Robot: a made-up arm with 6 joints.
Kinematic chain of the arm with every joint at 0, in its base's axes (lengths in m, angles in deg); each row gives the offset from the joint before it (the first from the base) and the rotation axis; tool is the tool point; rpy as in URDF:
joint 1: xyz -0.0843 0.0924 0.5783 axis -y
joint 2: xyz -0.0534 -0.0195 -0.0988 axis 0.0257 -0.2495 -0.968
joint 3: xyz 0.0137 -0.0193 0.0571 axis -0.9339 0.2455 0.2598
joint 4: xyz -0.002 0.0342 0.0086 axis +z
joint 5: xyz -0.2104 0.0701 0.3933 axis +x
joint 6: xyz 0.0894 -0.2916 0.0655 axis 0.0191 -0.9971 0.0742
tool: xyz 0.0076 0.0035 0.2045 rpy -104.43 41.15 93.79
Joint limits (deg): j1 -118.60..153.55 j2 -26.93..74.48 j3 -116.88..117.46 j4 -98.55..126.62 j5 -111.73..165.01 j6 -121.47..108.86
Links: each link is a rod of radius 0.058 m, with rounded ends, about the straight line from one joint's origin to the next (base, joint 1, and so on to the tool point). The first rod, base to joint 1, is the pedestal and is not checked.
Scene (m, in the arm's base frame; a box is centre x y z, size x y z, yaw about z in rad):
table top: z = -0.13
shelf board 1: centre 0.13 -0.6 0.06 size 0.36 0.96 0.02 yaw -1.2
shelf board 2: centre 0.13 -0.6 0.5 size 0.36 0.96 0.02 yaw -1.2
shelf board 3: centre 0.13 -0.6 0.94 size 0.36 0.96 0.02 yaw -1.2
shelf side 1: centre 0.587 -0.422 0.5 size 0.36 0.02 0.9 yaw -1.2
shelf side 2: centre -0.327 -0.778 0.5 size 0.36 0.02 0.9 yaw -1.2
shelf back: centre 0.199 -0.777 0.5 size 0.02 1 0.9 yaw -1.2
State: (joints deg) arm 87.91 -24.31 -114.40 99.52 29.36 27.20
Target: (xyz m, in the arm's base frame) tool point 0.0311 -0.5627 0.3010
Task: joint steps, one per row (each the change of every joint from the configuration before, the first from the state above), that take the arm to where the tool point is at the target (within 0.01 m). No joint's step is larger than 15 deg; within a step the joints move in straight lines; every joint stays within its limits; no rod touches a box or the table.
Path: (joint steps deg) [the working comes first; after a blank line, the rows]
Joints at the target: 68.49 12.79 -102.63 104.56 15.97 16.96
Straight joint move there: touches shelf board 2.

1: -2.20 4.32 4.20 1.40 14.33 -0.61
2: -2.20 4.32 4.20 1.41 14.33 -0.61
3: -2.20 4.32 4.21 1.40 14.33 -0.61
4: -2.21 4.32 4.20 1.41 14.33 -0.60
5: -5.33 13.42 -1.76 -1.36 -5.63 -5.04
6: -5.33 13.43 -1.76 -1.35 -5.62 -5.04
7: -5.34 13.43 -1.77 -1.36 -5.63 -5.04
8: -5.33 13.42 -1.76 -1.35 -5.62 -5.04
9: 2.68 -8.47 0.50 1.21 -12.05 3.09
10: 2.68 -8.47 0.50 1.21 -12.05 3.09
11: 2.68 -8.47 0.51 1.21 -12.05 3.08
12: 2.68 -8.47 0.50 1.21 -12.06 3.09

